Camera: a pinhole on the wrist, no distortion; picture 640 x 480 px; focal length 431.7 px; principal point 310.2 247.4 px. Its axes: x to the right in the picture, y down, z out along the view. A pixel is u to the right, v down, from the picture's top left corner.
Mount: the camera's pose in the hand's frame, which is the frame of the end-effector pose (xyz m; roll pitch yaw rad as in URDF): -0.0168 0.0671 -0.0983 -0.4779 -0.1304 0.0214
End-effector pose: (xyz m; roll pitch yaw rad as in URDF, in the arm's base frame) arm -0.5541 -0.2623 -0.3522 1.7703 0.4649 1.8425
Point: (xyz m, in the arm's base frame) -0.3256 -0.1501 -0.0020
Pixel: 250.7 404.6
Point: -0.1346 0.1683 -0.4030
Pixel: 620.6 130.2
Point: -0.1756 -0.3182 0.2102
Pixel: 64.4 404.7
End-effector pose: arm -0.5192 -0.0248 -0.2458 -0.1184 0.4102 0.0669
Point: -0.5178 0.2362 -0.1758
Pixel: 370.2 366.6
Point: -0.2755 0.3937 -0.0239
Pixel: 512.8 299.2
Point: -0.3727 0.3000 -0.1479
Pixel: 528.0 340.4
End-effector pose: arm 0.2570 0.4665 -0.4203 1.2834 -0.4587 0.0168
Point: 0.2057 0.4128 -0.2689
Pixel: 448.3 194.1
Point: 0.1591 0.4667 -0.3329
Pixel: 268.1 197.4
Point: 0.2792 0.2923 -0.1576
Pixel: 573.8 173.5
